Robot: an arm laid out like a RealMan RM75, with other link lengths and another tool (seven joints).
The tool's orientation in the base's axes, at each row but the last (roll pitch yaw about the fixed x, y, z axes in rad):
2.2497, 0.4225, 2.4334
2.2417, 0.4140, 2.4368
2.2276, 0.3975, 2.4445
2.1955, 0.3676, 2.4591
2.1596, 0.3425, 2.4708
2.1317, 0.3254, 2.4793
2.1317, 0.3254, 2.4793
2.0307, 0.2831, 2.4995
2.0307, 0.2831, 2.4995
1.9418, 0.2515, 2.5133
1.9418, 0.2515, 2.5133
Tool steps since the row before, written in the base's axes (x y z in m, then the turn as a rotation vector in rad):
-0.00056, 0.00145, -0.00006, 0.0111, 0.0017, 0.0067
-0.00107, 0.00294, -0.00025, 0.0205, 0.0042, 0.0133
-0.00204, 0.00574, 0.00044, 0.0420, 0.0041, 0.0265
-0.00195, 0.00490, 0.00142, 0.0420, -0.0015, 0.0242
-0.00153, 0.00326, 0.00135, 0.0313, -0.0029, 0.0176
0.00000, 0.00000, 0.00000, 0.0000, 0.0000, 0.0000
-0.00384, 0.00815, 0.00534, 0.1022, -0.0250, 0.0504
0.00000, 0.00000, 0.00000, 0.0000, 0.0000, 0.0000
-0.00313, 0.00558, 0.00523, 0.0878, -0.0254, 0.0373
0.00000, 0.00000, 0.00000, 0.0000, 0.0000, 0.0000
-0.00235, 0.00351, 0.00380, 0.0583, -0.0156, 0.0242
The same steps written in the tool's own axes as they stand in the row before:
0.00127, 0.00086, 0.00026, -0.0094, 0.0078, 0.0047
0.00259, 0.00164, 0.00067, -0.0172, 0.0157, 0.0086
0.00467, 0.00382, 0.00096, -0.0375, 0.0287, 0.0159
0.00379, 0.00392, 0.00034, -0.0400, 0.0234, 0.0144
0.00258, 0.00285, 0.00003, -0.0307, 0.0160, 0.0100
0.00000, 0.00000, 0.00000, 0.0000, 0.0000, 0.0000
0.00591, 0.00862, -0.00062, -0.1070, 0.0374, 0.0274
0.00000, 0.00000, 0.00000, 0.0000, 0.0000, 0.0000
0.00415, 0.00712, -0.00063, -0.0925, 0.0250, 0.0236
0.00000, 0.00000, 0.00000, 0.0000, 0.0000, 0.0000
0.00289, 0.00488, -0.00033, -0.0606, 0.0166, 0.0168

